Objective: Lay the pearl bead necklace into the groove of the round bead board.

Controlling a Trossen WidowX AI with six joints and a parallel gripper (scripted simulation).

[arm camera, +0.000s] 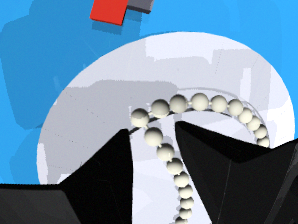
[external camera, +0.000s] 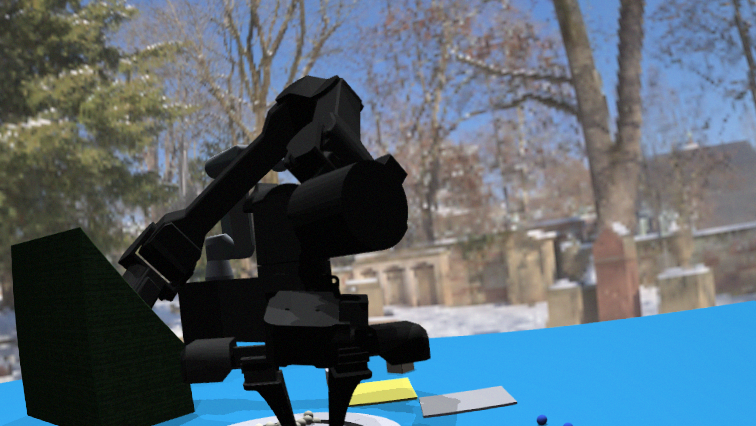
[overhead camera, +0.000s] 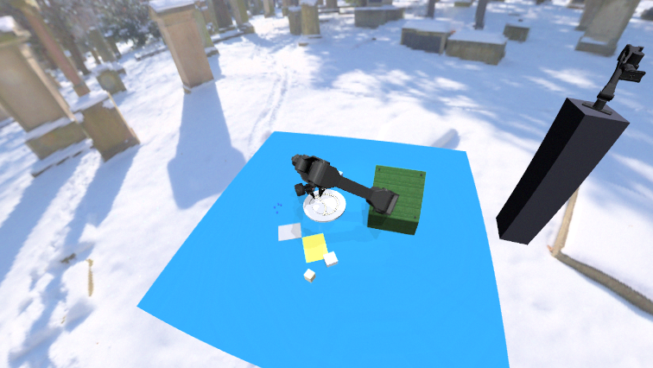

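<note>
Right now the round white bead board is 5 cm behind my gripper tip, 3 cm to the left of it and 1 cm below it. Also, from my gripper tip: yellow tile (25 cm to the left, 9 cm behind, 1 cm below); red object (8 cm to the right, 6 cm ahead, 1 cm below); grey tile (21 cm to the left, 4 cm ahead, 1 cm below).
</note>
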